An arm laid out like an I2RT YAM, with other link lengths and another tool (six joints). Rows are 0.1 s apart.
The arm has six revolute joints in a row. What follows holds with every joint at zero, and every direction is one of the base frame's.
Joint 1 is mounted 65.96 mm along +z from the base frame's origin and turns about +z.
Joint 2 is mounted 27.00 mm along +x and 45.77 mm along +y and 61.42 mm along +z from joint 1 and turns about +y.
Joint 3 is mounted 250.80 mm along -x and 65.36 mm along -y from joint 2 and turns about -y.
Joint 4 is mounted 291.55 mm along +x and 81.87 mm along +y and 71.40 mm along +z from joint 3 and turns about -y.
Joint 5 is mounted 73.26 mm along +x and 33.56 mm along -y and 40.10 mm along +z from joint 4 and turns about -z.
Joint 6 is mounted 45.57 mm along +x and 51.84 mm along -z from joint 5 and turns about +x.
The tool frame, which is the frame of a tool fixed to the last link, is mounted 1.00 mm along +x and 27.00 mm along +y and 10.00 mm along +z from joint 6; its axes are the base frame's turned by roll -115.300, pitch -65.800 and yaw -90.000 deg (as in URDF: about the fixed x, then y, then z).
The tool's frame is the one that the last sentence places.
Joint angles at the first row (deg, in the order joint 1, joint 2, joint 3, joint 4, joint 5, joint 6):
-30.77 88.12 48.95 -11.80 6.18 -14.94
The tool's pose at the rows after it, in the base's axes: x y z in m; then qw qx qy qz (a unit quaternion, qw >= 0):
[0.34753 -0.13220 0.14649 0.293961 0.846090 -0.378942 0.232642]
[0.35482 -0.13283 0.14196 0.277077 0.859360 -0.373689 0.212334]
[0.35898 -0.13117 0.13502 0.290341 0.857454 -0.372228 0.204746]
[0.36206 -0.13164 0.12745 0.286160 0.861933 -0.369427 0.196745]
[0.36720 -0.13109 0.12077 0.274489 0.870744 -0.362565 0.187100]
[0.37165 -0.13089 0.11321 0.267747 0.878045 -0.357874 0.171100]
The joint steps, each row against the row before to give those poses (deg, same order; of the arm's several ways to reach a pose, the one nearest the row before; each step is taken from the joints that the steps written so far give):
1.77 2.48 2.40 -1.20 -0.74 -0.70
0.24 3.02 2.71 -2.65 -1.67 0.46
0.79 1.55 0.48 0.41 2.03 0.18
0.10 1.87 0.64 0.12 -0.41 0.03
0.26 2.32 1.43 -0.67 -1.31 -0.04
0.26 2.42 1.57 -1.27 -0.56 0.15

